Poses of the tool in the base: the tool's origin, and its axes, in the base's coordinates. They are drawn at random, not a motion.
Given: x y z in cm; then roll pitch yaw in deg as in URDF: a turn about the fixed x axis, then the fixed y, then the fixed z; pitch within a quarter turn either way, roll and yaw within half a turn.
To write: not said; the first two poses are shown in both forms.
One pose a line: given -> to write
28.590 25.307 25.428 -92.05 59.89 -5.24 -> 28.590 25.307 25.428 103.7 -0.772 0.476 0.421
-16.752 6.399 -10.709 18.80 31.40 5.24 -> -16.752 6.399 -10.709 36.1 0.468 0.884 -0.002
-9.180 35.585 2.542 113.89 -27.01 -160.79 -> -9.180 35.585 2.542 147.3 0.011 -0.860 -0.511
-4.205 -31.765 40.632 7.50 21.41 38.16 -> -4.205 -31.765 40.632 42.9 0.000 0.536 0.844
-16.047 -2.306 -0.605 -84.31 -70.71 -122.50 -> -16.047 -2.306 -0.605 174.3 0.640 -0.274 0.718
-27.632 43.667 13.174 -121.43 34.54 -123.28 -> -27.632 43.667 13.174 126.5 -0.300 0.898 -0.322
